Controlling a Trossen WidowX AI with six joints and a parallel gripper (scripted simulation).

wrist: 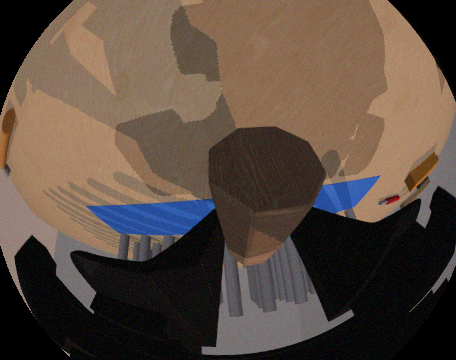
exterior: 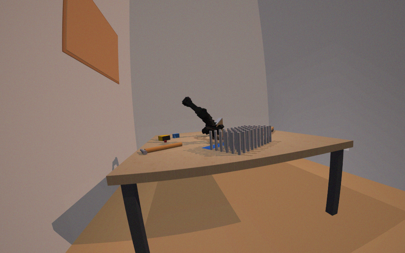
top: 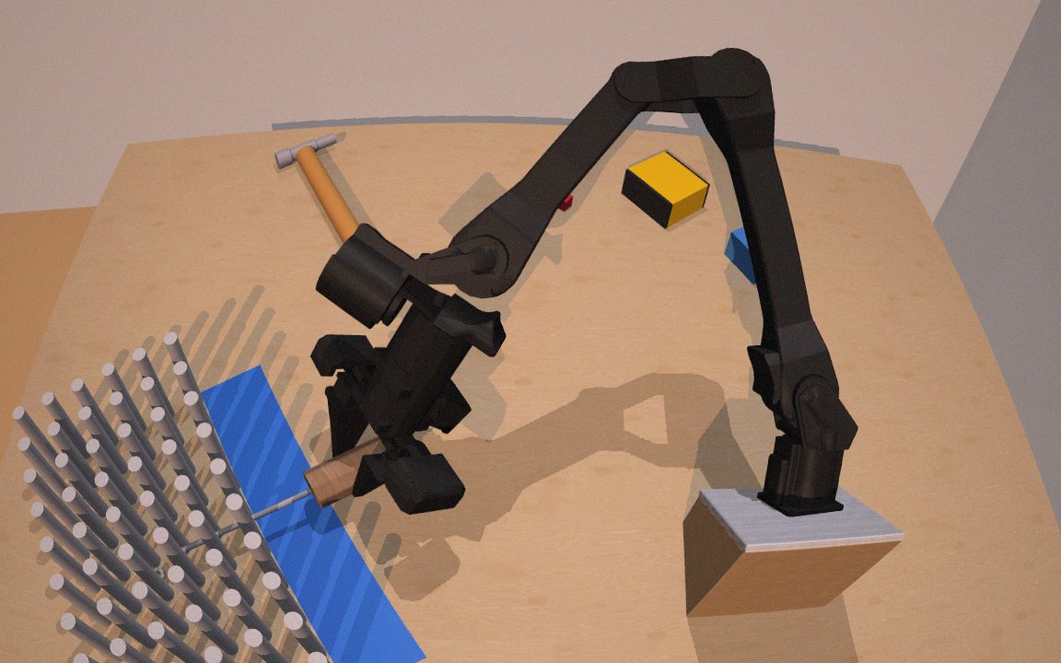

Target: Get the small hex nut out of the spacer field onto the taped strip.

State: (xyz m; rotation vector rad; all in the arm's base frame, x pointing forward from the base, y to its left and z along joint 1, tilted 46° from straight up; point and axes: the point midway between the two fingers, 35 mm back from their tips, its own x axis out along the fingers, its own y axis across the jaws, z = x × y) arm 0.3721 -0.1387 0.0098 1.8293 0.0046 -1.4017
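Now: the blue taped strip 6 cm ahead of my gripper tip, 3 cm to the left of it and 3 cm below it. Round my gripper tip: small red cube (39 cm to the right, 26 cm behind, 2 cm below); then black block (40 cm to the right, 39 cm behind, 1 cm below); then small hex nut (21 cm ahead, 10 cm to the left, 2 cm below).
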